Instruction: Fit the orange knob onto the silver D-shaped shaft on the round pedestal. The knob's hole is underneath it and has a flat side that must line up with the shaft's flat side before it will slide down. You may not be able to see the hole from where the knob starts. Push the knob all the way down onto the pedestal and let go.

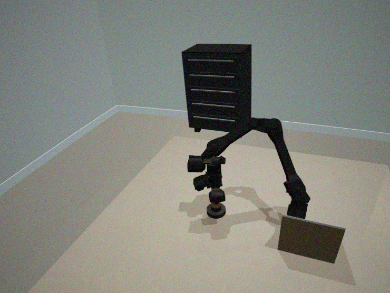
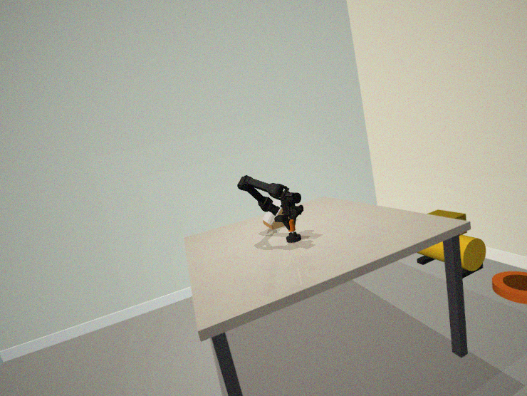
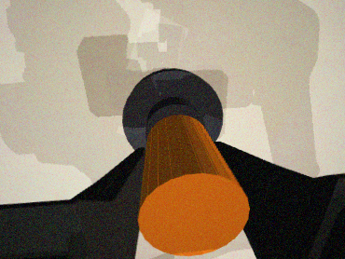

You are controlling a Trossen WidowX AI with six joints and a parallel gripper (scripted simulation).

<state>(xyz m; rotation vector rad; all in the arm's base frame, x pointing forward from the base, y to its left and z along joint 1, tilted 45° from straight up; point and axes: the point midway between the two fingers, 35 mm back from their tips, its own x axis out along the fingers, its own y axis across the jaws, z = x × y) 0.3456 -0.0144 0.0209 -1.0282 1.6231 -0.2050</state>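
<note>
The dark round pedestal is 40 mm below my gripper tip. The rest, counted from my gripper tip: orange knob 30 mm above.
</note>
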